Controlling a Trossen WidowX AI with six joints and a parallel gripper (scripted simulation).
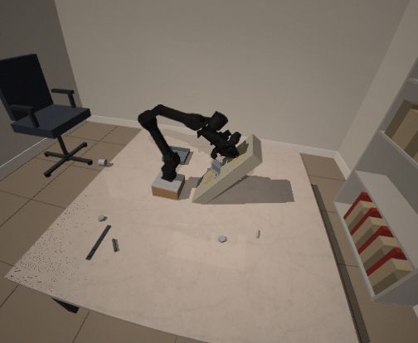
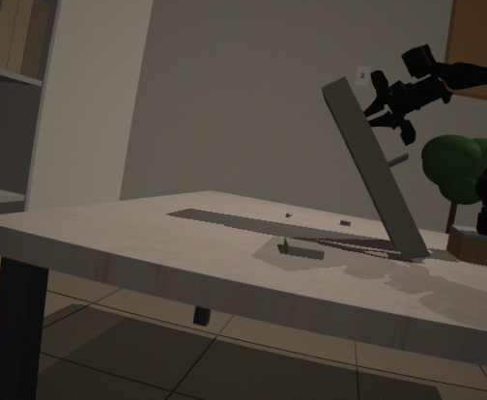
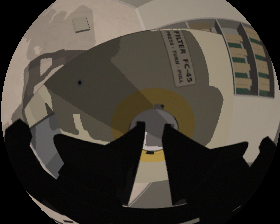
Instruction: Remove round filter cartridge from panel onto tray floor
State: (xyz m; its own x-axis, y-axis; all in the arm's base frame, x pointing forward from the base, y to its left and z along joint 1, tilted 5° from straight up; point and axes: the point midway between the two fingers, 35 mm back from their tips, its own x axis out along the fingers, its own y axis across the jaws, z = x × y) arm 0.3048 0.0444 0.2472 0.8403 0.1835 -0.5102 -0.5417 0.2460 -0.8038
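My gripper tip is 10 mm short of the round filter cartridge and 10 mm above it. From my gripper tip the other things lie so: grey tray: 450 mm behind, 260 mm below, 210 mm to the left; then small peg: 270 mm below, 180 mm to the right, 180 mm ahead; then grey flap: 90 mm below, 90 mm behind, 20 mm to the right.
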